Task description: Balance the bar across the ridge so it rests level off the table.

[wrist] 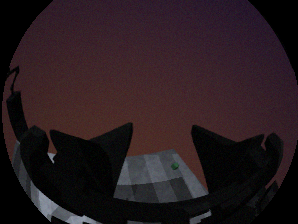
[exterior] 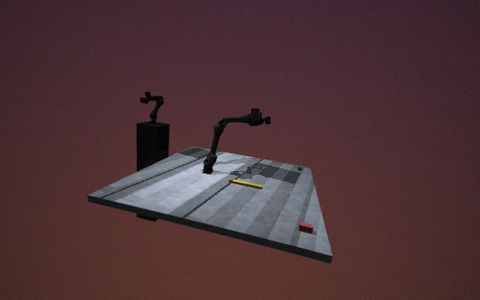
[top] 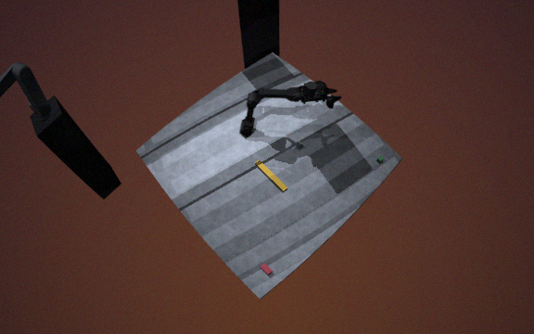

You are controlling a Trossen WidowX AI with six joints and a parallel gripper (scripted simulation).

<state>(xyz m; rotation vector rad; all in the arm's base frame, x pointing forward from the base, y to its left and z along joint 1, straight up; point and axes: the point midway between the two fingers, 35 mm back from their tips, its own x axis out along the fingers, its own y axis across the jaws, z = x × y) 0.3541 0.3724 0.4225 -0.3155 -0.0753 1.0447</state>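
Now: gripper tip 40 mm past the yellow bar, 490 mm to the left of it and 410 mm above it. Round my gripper tip: small red block (370 mm ahead, 900 mm to the right, 400 mm below); then small green cube (370 mm ahead, 100 mm to the left, 400 mm below).
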